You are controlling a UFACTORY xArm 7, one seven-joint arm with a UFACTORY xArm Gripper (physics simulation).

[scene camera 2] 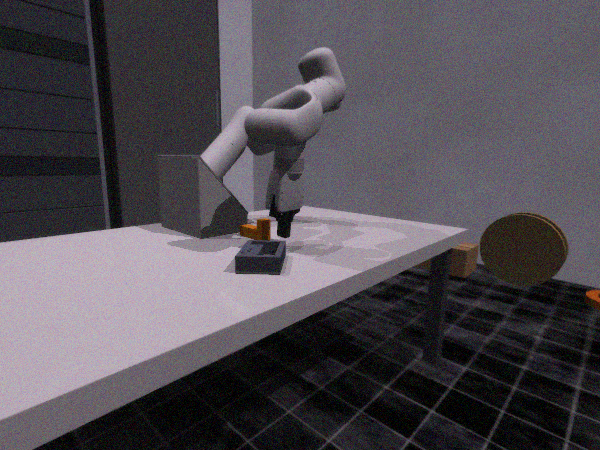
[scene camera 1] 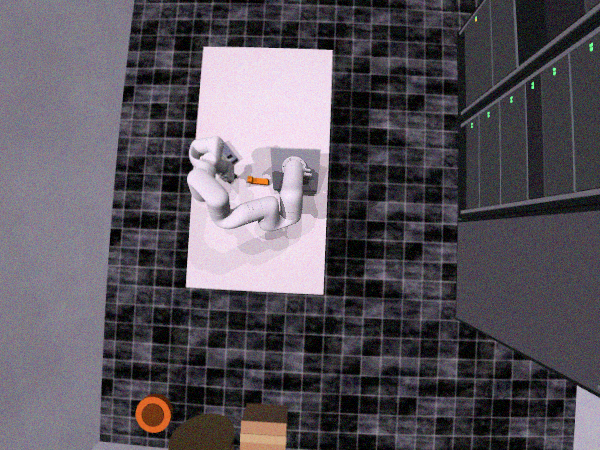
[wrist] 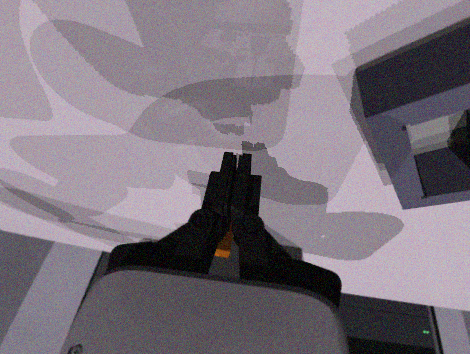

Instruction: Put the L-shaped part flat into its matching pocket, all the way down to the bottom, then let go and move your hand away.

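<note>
The orange L-shaped part rests on the table with one leg lying along it and the other sticking up. My gripper is shut with nothing between its fingertips. It is a little above the table, apart from the part, which shows behind the fingers in the wrist view. The dark grey block with the pocket stands on the table, at the right in the wrist view. In the scene camera 1 view the arm hides part of the block and the fingertips.
The arm's grey wedge-shaped base stands on the white table, behind the orange part in the scene camera 2 view. A tan box and an orange ring-shaped object are away from the table.
</note>
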